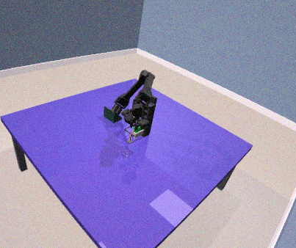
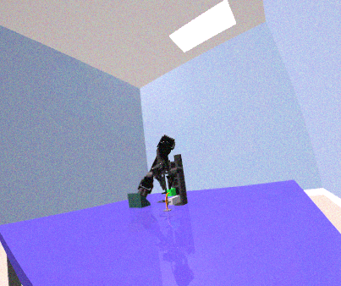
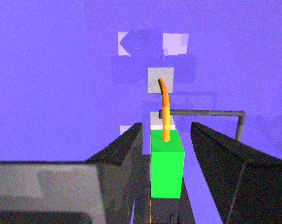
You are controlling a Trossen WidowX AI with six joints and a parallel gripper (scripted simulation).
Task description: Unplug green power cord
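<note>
Right now the green plug is 10 mm behind my gripper tip, 60 mm to the left of it and 10 mm below it. From my gripper tip the other things lie so: dark upright panel: 130 mm to the left, 20 mm above.
</note>
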